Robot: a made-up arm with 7 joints. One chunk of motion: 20 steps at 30 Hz.
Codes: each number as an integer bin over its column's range. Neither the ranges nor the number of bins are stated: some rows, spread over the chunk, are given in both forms.
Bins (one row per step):
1: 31 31 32 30 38 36 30
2: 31 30 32 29 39 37 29
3: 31 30 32 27 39 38 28
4: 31 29 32 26 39 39 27
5: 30 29 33 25 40 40 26
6: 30 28 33 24 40 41 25
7: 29 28 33 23 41 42 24
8: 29 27 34 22 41 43 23
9: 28 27 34 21 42 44 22
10: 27 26 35 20 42 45 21
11: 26 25 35 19 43 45 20
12: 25 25 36 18 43 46 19
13: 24 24 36 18 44 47 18
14: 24 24 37 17 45 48 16
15: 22 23 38 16 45 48 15
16: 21 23 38 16 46 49 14
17: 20 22 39 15 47 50 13
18: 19 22 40 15 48 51 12
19: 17 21 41 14 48 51 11
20: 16 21 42 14 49 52 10
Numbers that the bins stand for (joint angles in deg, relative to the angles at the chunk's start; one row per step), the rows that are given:
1: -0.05 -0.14 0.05 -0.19 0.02 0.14 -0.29
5: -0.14 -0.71 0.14 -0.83 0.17 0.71 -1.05
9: -0.33 -1.29 0.24 -1.33 0.33 1.29 -1.81
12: -0.62 -1.86 0.43 -1.71 0.41 1.57 -2.38
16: -1.00 -2.43 0.62 -1.97 0.65 2.00 -3.33
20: -1.48 -3.00 1.00 -2.22 0.89 2.43 -4.10
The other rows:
2: -0.05 -0.43 0.05 -0.32 0.10 0.29 -0.48
3: -0.05 -0.43 0.05 -0.57 0.10 0.43 -0.67
4: -0.05 -0.71 0.05 -0.70 0.10 0.57 -0.86
6: -0.14 -1.00 0.14 -0.95 0.17 0.86 -1.24
7: -0.24 -1.00 0.14 -1.08 0.25 1.00 -1.43
8: -0.24 -1.29 0.24 -1.21 0.25 1.14 -1.62
10: -0.43 -1.57 0.33 -1.46 0.33 1.43 -2.00
11: -0.52 -1.86 0.33 -1.59 0.41 1.43 -2.19
13: -0.71 -2.14 0.43 -1.71 0.49 1.71 -2.57
14: -0.71 -2.14 0.52 -1.84 0.57 1.86 -2.95
15: -0.90 -2.43 0.62 -1.97 0.57 1.86 -3.14
17: -1.10 -2.71 0.71 -2.10 0.73 2.14 -3.52
18: -1.19 -2.71 0.81 -2.10 0.81 2.29 -3.71
19: -1.38 -3.00 0.90 -2.22 0.81 2.29 -3.90

